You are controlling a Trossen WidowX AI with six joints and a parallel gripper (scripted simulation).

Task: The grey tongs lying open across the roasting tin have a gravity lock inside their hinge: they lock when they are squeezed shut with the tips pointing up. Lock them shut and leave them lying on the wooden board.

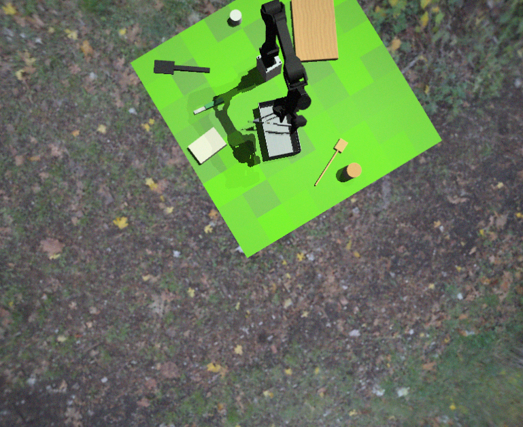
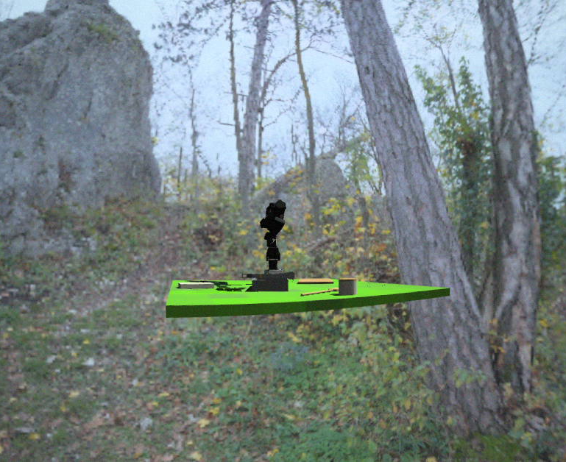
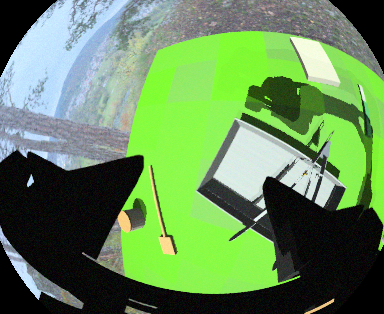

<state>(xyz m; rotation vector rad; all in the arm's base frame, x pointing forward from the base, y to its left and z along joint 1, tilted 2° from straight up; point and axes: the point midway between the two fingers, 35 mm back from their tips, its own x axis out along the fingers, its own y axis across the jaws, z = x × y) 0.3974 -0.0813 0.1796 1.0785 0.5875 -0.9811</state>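
Now: gripper tip 80 mm past the roasting tin, 20 mm to the right of it and 220 mm above it. From my gripper tip the other things lie so: wooden board 520 mm behind, 440 mm to the left, 240 mm below; then cream block 150 mm behind, 390 mm to the right, 240 mm below; then black spatula 630 mm behind, 370 mm to the right, 240 mm below.
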